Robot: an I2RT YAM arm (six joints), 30 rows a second.
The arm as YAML. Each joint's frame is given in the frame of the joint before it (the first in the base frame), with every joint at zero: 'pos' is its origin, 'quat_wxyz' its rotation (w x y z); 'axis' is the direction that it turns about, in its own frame. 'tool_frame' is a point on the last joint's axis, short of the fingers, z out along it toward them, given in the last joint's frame.
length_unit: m
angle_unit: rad
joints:
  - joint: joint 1
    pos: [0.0, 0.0, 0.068]
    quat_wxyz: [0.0, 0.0, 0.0, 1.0]
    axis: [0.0, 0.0, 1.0]
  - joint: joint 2
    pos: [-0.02, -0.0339, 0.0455]
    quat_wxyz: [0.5, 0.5, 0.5, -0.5]
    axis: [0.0, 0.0, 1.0]
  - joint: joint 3
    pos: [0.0, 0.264, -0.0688]
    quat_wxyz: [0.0, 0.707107, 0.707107, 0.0]
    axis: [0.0, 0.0, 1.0]
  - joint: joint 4
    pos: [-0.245, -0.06, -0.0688]
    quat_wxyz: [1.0, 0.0, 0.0, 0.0]
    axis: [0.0, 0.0, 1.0]
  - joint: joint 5
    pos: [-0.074, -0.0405, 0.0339]
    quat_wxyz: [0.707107, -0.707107, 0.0, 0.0]
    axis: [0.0, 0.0, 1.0]
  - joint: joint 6
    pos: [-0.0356, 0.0, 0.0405]
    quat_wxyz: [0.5, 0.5, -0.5, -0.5]
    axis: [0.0, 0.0, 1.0]
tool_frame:
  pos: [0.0, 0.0, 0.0]
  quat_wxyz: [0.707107, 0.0, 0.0, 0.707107]
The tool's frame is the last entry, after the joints.
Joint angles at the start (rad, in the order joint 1, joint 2, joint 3, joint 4, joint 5, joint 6):
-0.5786 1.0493 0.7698 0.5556 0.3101 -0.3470
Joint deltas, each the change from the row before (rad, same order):
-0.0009 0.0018 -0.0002 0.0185 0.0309 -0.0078
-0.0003 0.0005 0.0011 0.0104 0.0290 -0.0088
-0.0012 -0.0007 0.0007 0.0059 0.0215 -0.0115
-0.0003 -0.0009 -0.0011 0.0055 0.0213 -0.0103
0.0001 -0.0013 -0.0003 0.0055 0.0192 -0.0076
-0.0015 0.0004 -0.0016 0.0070 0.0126 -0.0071
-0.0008 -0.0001 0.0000 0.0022 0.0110 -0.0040
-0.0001 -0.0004 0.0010 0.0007 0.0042 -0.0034
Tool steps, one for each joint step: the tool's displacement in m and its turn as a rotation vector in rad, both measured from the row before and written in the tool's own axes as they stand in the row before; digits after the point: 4 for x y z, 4 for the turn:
-0.0009 -0.0016 0.0003 0.0352 -0.0038 -0.0028
-0.0009 -0.0014 0.0002 0.0311 0.0006 -0.0051
-0.0006 -0.0014 0.0000 0.0236 0.0017 -0.0091
-0.0001 -0.0010 -0.0002 0.0219 0.0034 -0.0083
-0.0005 -0.0010 -0.0002 0.0199 0.0018 -0.0049
0.0002 -0.0008 0.0001 0.0148 0.0011 -0.0054
0.0000 -0.0006 0.0001 0.0117 0.0026 -0.0032
-0.0004 -0.0004 0.0000 0.0047 0.0000 -0.0025

